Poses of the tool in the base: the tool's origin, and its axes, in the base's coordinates. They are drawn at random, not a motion.
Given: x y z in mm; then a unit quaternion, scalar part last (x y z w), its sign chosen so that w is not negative.
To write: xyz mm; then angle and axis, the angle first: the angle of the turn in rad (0 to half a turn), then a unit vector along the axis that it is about. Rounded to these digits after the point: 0 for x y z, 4 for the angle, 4 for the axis.
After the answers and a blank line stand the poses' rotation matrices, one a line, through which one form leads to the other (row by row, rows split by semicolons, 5 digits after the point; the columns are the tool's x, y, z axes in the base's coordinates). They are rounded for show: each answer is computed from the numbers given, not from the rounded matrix.
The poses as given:
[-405 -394 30 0.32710 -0.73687 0.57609 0.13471]
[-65 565 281 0.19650 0.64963 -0.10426 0.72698]
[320 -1 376 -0.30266 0.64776 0.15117 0.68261]
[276 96 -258 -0.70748 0.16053 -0.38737 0.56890]
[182 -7 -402 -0.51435 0.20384 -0.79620 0.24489]
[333 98 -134 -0.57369 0.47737 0.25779 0.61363]
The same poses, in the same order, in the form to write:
[-405 -394 30 2.8714 0.3301 -0.7436 0.5814]
[-65 565 281 1.5138 0.2862 0.9461 -0.1518]
[320 -1 376 1.6389 -0.4142 0.8864 0.2069]
[276 96 -258 1.9313 -0.8603 0.1952 -0.4710]
[182 -7 -402 2.6468 -0.5305 0.2102 -0.8212]
[333 98 -134 1.8203 -0.7266 0.6046 0.3265]

-0.74972 -0.63727 0.17835; -0.32685 0.12225 -0.93714; 0.57541 -0.76088 -0.29995
0.13422 0.40689 0.90356; 0.10371 0.90104 -0.42116; -0.98551 0.15024 0.07874
0.11511 -0.59848 0.79282; -0.18572 0.77109 0.60904; -0.97584 -0.21735 -0.02239
0.64835 0.21361 0.73076; -0.66789 -0.30117 0.68060; 0.36546 -0.92934 -0.05260
-0.35095 0.18027 0.91888; -0.59965 -0.79696 -0.07268; 0.71921 -0.57651 0.38779
0.41132 -0.86410 0.29007; -0.23135 0.20885 0.95019; -0.88164 -0.45794 -0.11400

